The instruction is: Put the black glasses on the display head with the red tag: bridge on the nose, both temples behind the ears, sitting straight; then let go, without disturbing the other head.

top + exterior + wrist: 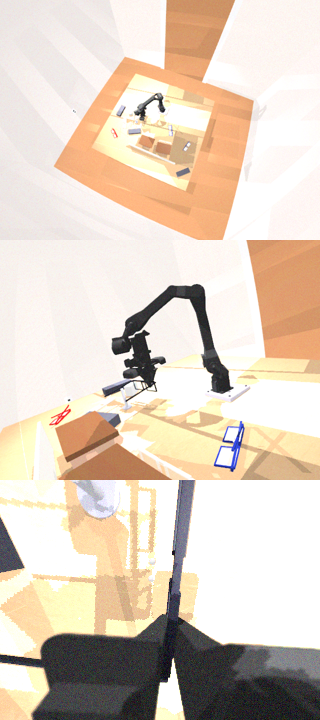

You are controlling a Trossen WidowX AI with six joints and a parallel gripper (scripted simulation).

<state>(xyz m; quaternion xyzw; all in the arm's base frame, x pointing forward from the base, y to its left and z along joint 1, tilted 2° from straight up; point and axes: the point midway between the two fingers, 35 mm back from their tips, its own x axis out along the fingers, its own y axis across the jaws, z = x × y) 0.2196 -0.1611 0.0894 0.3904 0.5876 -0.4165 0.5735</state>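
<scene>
Right now the white stand is 10 cm ahead of my gripper tip, 6 cm to the right of it and 5 cm below it. From my gripper tip the other things lie so: white rail 38 cm ahead, 34 cm to the left, 2 cm below; brown-topped display head 25 cm ahead, 21 cm to the left, 1 cm below.
</scene>
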